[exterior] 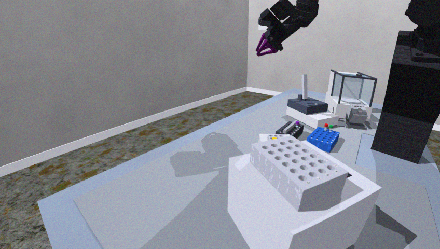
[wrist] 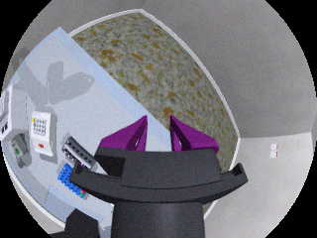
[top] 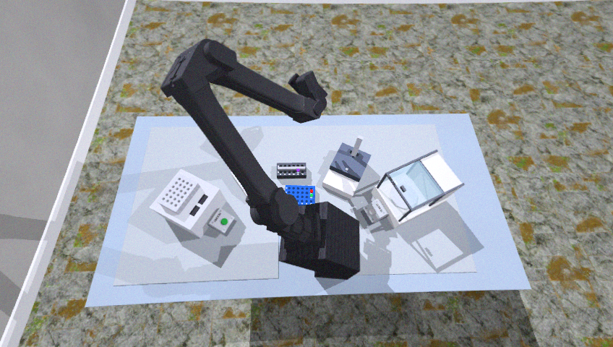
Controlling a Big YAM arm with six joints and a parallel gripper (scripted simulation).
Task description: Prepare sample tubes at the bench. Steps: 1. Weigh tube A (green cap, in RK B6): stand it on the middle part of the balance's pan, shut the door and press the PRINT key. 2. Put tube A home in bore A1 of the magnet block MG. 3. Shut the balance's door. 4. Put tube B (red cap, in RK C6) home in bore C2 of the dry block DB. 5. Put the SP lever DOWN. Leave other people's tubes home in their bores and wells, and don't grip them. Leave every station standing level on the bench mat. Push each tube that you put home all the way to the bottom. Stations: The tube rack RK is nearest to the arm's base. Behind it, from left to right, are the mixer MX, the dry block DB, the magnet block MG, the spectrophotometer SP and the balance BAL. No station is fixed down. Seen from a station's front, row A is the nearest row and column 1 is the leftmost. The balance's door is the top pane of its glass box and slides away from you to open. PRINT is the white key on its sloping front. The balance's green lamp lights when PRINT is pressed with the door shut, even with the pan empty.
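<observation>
Now: hand 360 mm to the left of the balance door, 360 mm past it and 80 mm above it. The rest, counted from my hand: blue rack RK 310 mm behind, 280 mm below, 40 mm to the left; then magnet block 270 mm below, 190 mm behind, 70 mm to the left; then SP lever 210 mm to the right, 150 mm below, 140 mm behind.
</observation>
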